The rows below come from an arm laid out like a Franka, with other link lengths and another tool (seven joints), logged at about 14 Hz.
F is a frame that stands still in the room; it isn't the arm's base.
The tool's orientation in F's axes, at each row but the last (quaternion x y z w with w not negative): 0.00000 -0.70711 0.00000 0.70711; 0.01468 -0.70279 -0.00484 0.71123; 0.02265 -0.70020 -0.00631 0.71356; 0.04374 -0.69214 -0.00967 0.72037; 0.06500 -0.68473 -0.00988 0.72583; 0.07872 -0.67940 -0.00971 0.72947; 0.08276 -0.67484 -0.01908 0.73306
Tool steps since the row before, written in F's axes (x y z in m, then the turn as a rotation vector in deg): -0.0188 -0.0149 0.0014 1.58 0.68 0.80; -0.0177 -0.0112 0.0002 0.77 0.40 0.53; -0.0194 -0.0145 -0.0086 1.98 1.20 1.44; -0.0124 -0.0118 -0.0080 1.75 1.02 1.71; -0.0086 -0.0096 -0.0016 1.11 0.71 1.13; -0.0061 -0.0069 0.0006 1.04 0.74 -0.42; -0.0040 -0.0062 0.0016 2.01 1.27 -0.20
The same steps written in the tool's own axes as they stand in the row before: 0.0014 -0.0149 0.0188 0.80 0.68 -1.58; 0.0003 -0.0109 0.0179 0.53 0.40 -0.77; -0.0084 -0.0144 0.0196 1.43 1.21 -1.98; -0.0076 -0.0118 0.0127 1.70 1.06 -1.73; -0.0011 -0.0090 0.0092 1.12 0.74 -1.10; 0.0010 -0.0062 0.0068 -0.43 0.58 -1.13; 0.0021 -0.0055 0.0047 -0.20 1.05 -2.13
